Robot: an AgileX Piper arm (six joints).
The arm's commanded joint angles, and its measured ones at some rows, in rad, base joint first. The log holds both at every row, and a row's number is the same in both.
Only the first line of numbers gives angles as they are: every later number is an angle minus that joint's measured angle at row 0.
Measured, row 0:
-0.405, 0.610, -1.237, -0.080, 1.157, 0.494
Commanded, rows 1 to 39:
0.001, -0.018, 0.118, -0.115, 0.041, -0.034
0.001, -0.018, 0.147, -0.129, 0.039, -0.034
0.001, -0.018, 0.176, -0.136, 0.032, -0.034
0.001, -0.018, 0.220, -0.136, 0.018, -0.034
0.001, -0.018, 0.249, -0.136, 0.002, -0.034
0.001, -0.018, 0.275, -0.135, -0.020, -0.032
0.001, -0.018, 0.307, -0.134, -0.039, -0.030
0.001, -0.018, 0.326, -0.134, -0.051, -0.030
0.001, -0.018, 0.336, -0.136, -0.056, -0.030
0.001, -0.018, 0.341, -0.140, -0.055, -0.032
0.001, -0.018, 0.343, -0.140, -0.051, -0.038
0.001, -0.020, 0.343, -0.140, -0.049, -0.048
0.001, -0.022, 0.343, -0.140, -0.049, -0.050
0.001, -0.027, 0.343, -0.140, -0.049, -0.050
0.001, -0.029, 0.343, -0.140, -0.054, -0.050
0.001, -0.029, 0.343, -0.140, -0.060, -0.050
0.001, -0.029, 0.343, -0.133, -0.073, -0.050
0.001, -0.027, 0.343, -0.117, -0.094, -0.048
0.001, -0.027, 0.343, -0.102, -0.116, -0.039
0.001, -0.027, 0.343, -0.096, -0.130, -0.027
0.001, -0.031, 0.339, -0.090, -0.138, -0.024
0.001, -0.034, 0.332, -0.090, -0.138, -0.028
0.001, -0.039, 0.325, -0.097, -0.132, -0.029
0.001, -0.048, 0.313, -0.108, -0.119, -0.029
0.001, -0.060, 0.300, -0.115, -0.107, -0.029
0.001, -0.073, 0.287, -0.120, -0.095, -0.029
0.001, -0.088, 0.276, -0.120, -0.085, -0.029
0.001, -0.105, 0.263, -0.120, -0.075, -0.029
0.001, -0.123, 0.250, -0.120, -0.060, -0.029
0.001, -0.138, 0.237, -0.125, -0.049, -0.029
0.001, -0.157, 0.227, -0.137, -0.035, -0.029
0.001, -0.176, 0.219, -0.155, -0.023, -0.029
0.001, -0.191, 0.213, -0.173, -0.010, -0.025
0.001, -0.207, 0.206, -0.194, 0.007, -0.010
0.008, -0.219, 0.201, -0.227, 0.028, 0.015
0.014, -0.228, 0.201, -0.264, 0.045, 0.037
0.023, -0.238, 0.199, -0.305, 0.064, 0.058
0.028, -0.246, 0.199, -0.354, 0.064, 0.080
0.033, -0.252, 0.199, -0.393, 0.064, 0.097
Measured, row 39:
0.014, -0.222, 0.210, -0.233, 0.043, 0.027
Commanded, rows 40 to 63:
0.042, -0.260, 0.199, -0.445, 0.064, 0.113
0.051, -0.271, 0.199, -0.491, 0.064, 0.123
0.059, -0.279, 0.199, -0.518, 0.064, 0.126
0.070, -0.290, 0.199, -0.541, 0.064, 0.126
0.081, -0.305, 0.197, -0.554, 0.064, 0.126
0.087, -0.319, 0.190, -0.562, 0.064, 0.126
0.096, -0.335, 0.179, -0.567, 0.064, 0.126
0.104, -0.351, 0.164, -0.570, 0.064, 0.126
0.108, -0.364, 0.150, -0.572, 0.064, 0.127
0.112, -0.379, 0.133, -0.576, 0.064, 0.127
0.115, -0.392, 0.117, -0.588, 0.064, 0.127
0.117, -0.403, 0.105, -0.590, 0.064, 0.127
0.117, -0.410, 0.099, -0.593, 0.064, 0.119
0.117, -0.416, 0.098, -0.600, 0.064, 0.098
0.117, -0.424, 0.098, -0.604, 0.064, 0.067
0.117, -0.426, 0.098, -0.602, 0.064, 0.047
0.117, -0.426, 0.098, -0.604, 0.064, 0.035
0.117, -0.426, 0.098, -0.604, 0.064, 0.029
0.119, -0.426, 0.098, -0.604, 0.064, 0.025
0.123, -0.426, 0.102, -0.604, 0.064, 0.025
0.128, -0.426, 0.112, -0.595, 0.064, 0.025
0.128, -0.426, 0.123, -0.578, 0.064, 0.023
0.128, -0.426, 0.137, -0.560, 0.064, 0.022
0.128, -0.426, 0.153, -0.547, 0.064, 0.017
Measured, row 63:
0.122, -0.424, 0.112, -0.586, 0.083, 0.039
